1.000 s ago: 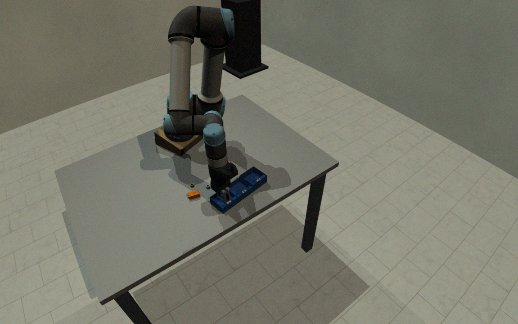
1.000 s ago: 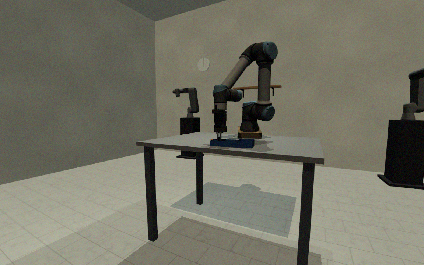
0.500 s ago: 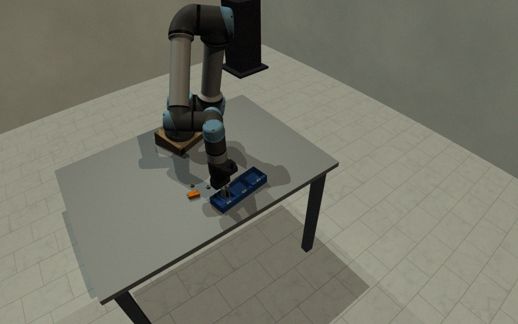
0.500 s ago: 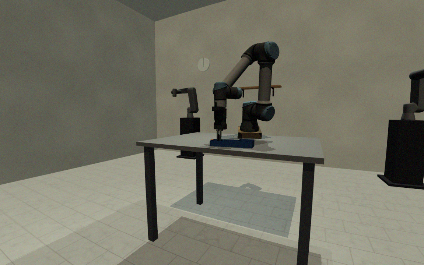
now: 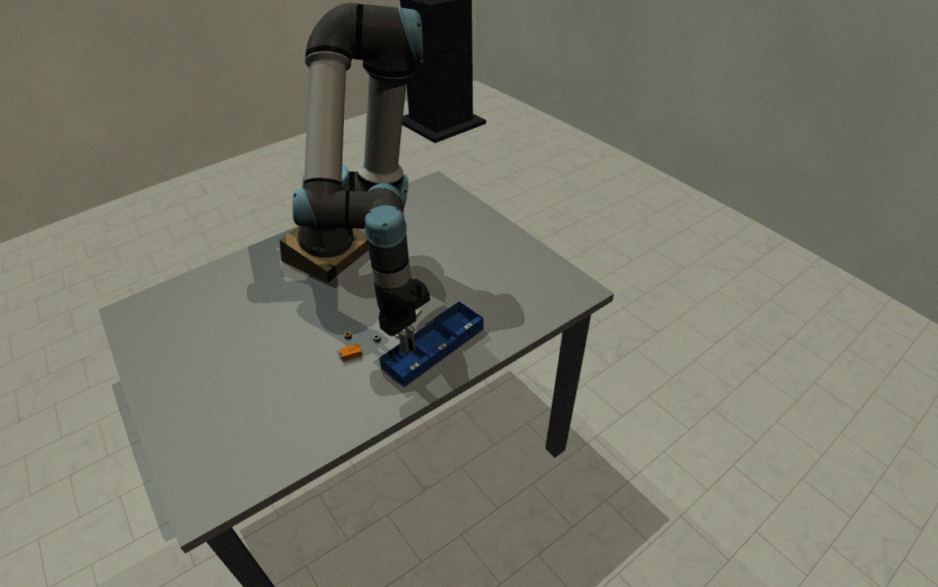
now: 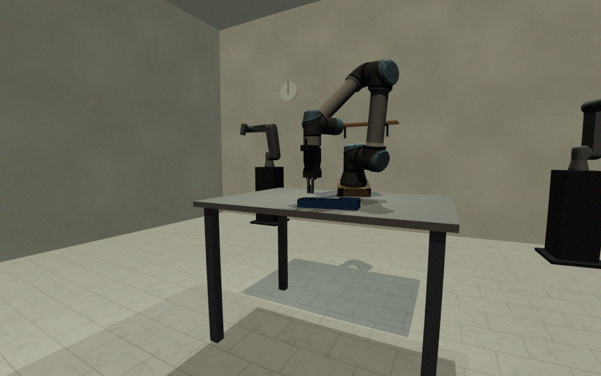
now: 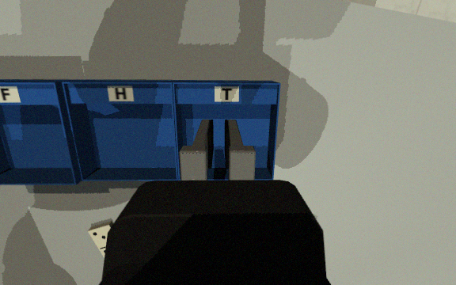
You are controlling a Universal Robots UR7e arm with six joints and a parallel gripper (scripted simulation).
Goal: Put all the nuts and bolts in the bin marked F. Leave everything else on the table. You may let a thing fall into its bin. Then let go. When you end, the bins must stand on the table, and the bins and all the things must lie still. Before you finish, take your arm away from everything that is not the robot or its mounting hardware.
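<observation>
Right now the blue bin row is 8 cm to the left of my hand, 6 cm below it and 1 cm behind it. Also, from my hand: grey bolt (12 cm behind, 7 cm below, 3 cm to the left); orange 9 V battery (12 cm behind, 9 cm to the right, 7 cm below); grey nut (12 cm behind, 7 cm below, 1 cm to the right).
</observation>
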